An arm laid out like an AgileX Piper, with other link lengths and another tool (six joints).
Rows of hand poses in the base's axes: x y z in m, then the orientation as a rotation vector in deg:
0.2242 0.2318 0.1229 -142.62 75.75 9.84
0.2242 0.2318 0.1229 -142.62 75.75 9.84
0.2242 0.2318 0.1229 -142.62 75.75 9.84
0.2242 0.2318 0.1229 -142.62 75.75 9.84
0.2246 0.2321 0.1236 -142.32 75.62 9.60
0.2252 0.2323 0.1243 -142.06 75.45 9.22
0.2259 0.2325 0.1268 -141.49 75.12 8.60
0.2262 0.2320 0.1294 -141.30 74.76 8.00
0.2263 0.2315 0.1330 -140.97 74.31 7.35
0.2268 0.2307 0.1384 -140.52 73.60 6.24
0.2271 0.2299 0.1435 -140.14 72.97 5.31
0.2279 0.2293 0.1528 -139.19 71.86 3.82
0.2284 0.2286 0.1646 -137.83 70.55 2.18
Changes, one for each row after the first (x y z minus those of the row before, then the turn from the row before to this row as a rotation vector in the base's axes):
0.0000 0.0000 0.0000 0.00 0.00 0.00
0.0000 0.0000 0.0000 0.00 0.00 0.00
0.0000 0.0000 0.0000 0.00 0.00 0.00
0.0004 0.0003 0.0007 0.23 -0.29 -0.06
0.0006 0.0002 0.0007 0.17 -0.38 -0.04
0.0007 0.0002 0.0025 0.42 -0.68 -0.09
0.0003 -0.0005 0.0026 0.13 -0.56 0.07
0.0001 -0.0005 0.0036 0.26 -0.66 0.07
0.0005 -0.0008 0.0054 0.32 -1.08 0.12
0.0003 -0.0008 0.0051 0.27 -0.91 0.12
0.0008 -0.0006 0.0093 0.74 -1.61 0.14
0.0005 -0.0007 0.0118 1.08 -1.92 0.10

